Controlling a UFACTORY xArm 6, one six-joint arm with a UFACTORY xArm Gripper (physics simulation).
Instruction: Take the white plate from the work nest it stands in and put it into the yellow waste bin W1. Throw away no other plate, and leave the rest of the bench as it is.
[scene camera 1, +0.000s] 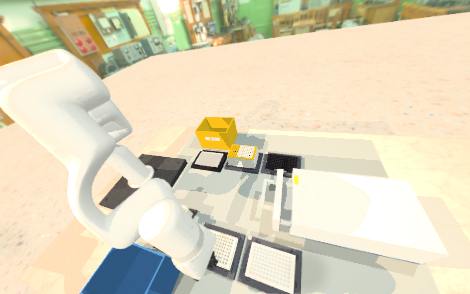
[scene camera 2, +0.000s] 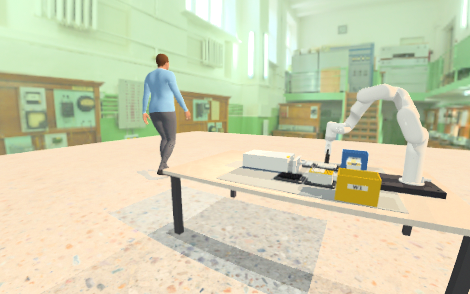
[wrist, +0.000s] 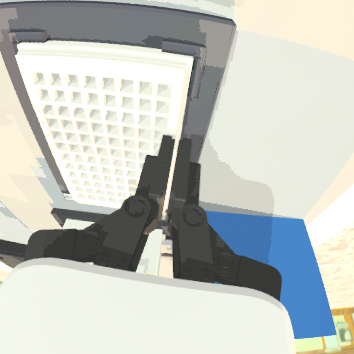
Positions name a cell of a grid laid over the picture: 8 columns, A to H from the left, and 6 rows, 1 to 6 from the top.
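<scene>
I can see my gripper (scene camera 1: D6) and (wrist: D3). There is also a white device (scene camera 1: G5) that I can see.
</scene>
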